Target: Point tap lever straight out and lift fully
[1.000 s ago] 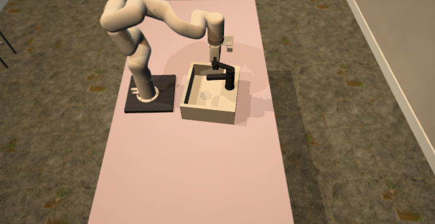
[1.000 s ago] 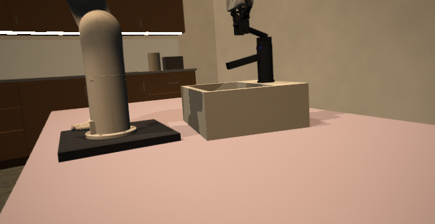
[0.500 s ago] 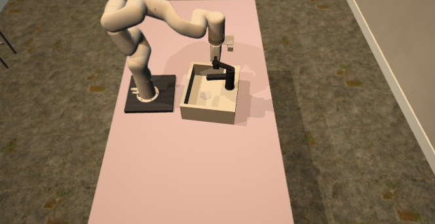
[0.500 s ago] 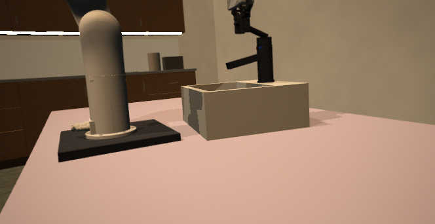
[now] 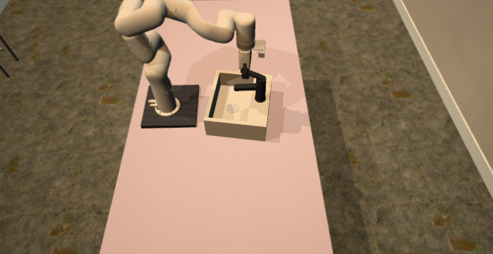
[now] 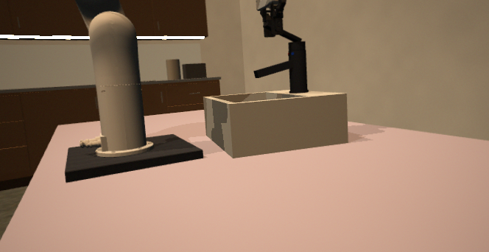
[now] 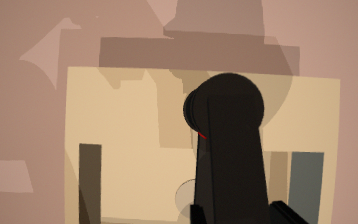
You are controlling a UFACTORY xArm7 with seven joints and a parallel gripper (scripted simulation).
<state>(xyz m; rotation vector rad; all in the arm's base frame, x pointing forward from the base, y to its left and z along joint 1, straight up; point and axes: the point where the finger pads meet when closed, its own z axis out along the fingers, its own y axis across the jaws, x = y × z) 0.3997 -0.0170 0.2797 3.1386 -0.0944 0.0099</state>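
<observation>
Right now my hand is 3 cm short of the lever and 1 cm above it. Also, from my hand: beige sink basin: 26 cm below, 5 cm behind, 1 cm to the left; then black mixer tap: 7 cm below, 5 cm ahead.
</observation>
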